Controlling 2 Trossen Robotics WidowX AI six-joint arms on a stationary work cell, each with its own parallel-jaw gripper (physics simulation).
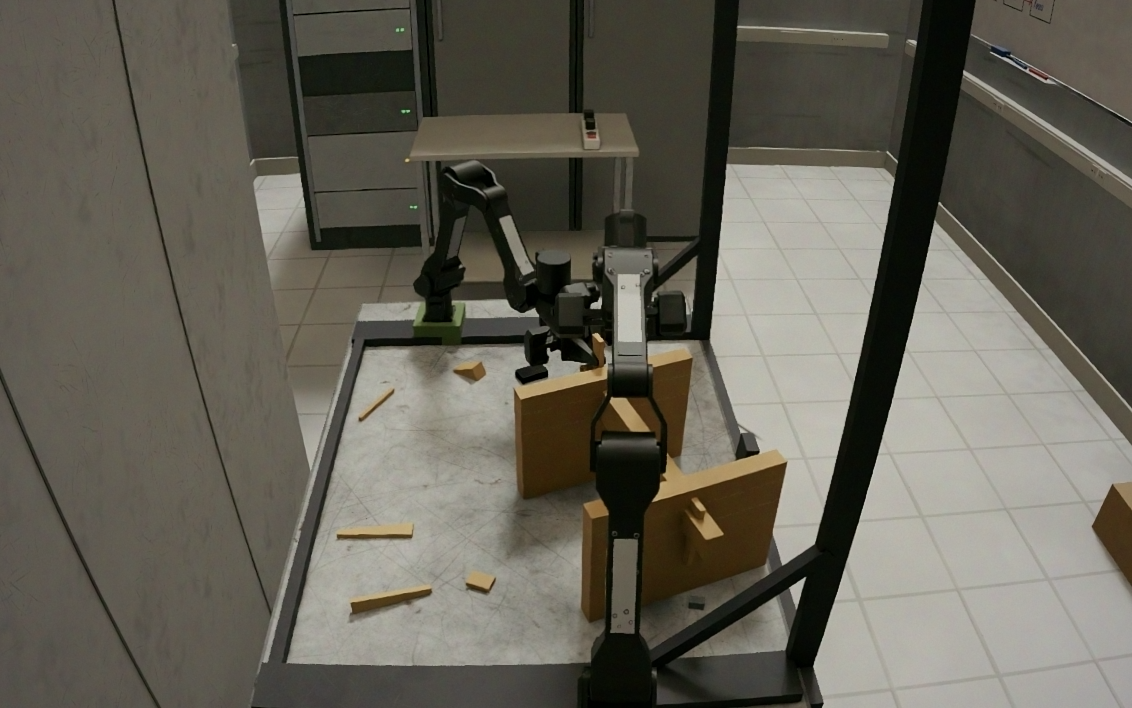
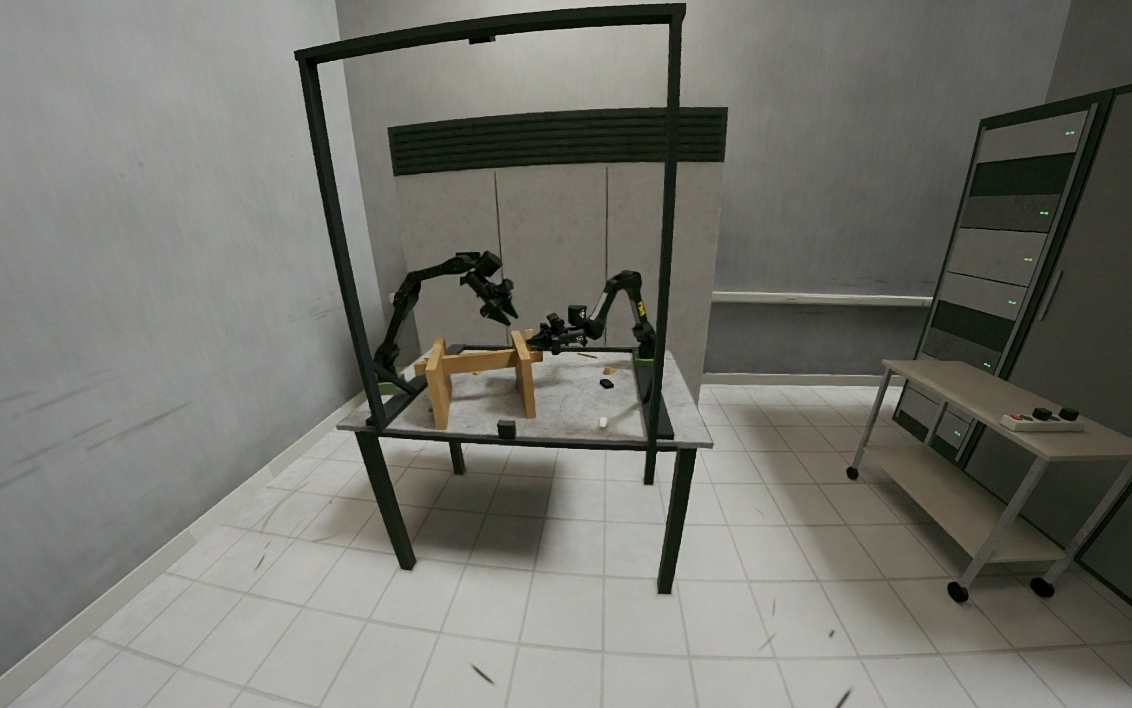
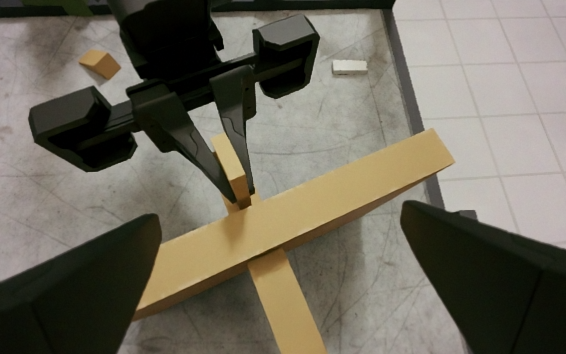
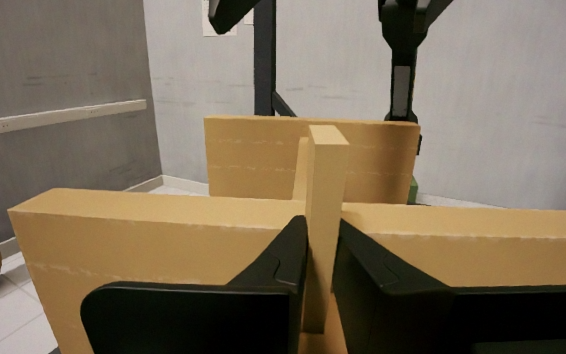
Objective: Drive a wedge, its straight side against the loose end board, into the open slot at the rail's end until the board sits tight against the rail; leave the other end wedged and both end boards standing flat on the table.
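Frame: origin at the left arm's base, x ahead, y left, z up, level; centimetres.
Seen in the pictures: left gripper, between the fingertips: (image 2: 514,321) (image 3: 282,218) (image 4: 303,24); right gripper, between the fingertips: (image 1: 601,362) (image 2: 525,341) (image 3: 243,197) (image 4: 315,226); right arm's base, origin of its link: (image 1: 439,314) (image 2: 646,356).
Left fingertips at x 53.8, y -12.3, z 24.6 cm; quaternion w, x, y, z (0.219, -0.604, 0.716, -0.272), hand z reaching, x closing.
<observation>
Offsets run from my left fingertips to a thing's top centre. "spot": to the spot under its first point.
The near-upright wedge {dx +4.5, dy +1.8, dz -3.7 cm} (image 4: 326,180) (image 3: 232,160) is pinched in my right gripper (image 4: 315,226) (image 3: 243,197) (image 2: 531,343), close to the outer face of one end board {dx +1.5, dy +1.2, dz -8.2 cm} (image 1: 557,442) (image 2: 524,388) (image 3: 320,200) (image 4: 150,250). Its lower end is at the rail's protruding end; how deep it sits in the slot is hidden. The rail {dx -12.7, dy -1.3, dz -10.4 cm} (image 3: 287,300) (image 2: 480,361) runs to the other end board {dx -26.5, dy -3.8, dz -8.2 cm} (image 1: 709,551) (image 2: 438,392) (image 4: 250,165), where another wedge {spot: dx -29.6, dy -4.1, dz -9.8 cm} (image 1: 697,506) stands in the rail's end. Both boards stand upright. My left gripper (image 3: 282,218) (image 2: 505,319) is open and empty above the first board.
Loose wooden strips {dx +28.5, dy +39.4, dz -28.5 cm} (image 1: 377,404) {dx -6.2, dy +40.5, dz -28.5 cm} (image 1: 374,531) {dx -21.5, dy +38.5, dz -26.7 cm} (image 1: 390,597) and wooden blocks {dx -20.1, dy +24.9, dz -28.5 cm} (image 1: 480,581) {dx +36.3, dy +20.5, dz -26.7 cm} (image 1: 469,369) lie on the table. A black block {dx +32.8, dy +8.3, dz -28.0 cm} (image 1: 530,374) (image 2: 606,383) and a white block {dx +27.4, dy -19.2, dz -28.3 cm} (image 3: 349,67) (image 2: 602,422) lie beyond the first board. Frame posts (image 1: 884,292) flank the table.
</observation>
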